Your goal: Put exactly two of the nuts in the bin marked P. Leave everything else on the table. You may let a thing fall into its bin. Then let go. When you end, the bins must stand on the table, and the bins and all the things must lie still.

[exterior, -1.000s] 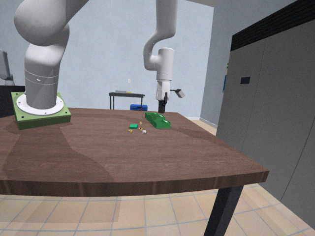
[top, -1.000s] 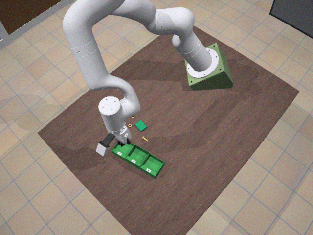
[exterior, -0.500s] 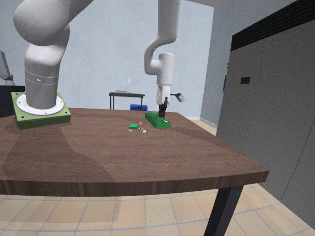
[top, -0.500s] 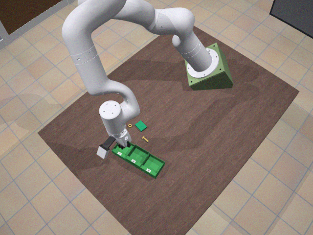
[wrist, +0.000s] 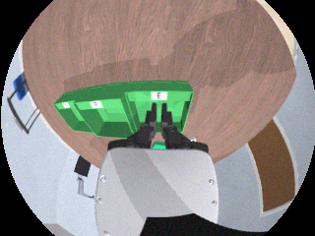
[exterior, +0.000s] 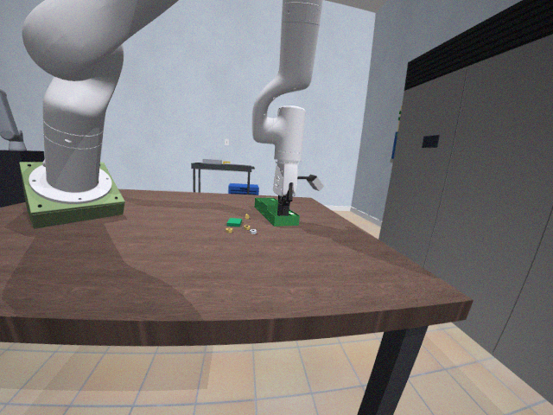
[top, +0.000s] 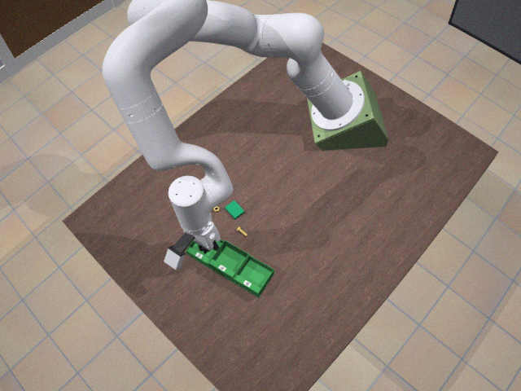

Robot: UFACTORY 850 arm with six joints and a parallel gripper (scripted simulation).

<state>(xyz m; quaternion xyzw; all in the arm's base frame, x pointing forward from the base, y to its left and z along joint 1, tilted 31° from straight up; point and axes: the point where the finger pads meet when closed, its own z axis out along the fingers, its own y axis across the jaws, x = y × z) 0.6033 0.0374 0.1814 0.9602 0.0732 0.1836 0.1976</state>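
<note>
My hand is 1 cm past the green three-compartment bin, 8 cm to the right of it and 2 cm above it. The rest, counted from my hand: grey nut (11 cm behind, 10 cm to the right, 4 cm below); then green block (16 cm behind, 2 cm to the right, 3 cm below); then yellow bolt (11 cm behind, 4 cm to the left, 3 cm below).
</note>
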